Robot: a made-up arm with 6 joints.
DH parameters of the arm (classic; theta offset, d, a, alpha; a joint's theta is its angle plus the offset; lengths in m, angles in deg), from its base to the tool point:
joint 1: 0 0.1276 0 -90
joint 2: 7.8 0 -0.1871 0
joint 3: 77.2 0 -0.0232 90
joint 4: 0 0.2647 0 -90
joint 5: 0 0 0.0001 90
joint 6: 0 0.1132 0 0
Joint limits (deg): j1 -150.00..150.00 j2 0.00..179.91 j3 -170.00..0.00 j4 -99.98..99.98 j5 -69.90..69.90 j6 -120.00..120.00
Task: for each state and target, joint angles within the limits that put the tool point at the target. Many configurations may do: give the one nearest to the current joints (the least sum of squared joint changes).
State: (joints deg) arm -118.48 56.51 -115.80 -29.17 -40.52 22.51
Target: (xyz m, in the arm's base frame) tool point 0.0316 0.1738 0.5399
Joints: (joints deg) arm -88.80 19.06 -83.01 -19.36 -69.90 22.51
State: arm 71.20 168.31 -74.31 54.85 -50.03 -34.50
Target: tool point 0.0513 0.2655 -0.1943
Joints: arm 92.74 165.91 -71.34 51.42 -46.32 -34.50
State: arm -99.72 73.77 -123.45 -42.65 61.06 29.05
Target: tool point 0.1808 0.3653 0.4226
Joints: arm -126.78 16.16 -156.05 -46.51 64.13 29.05
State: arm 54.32 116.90 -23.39 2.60 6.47 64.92
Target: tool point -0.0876 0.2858 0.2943
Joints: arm 106.98 57.13 -48.97 3.52 2.55 64.92
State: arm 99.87 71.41 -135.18 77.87 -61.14 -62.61
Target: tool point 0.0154 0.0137 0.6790
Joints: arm 104.26 65.63 -136.80 75.57 -9.66 -62.61
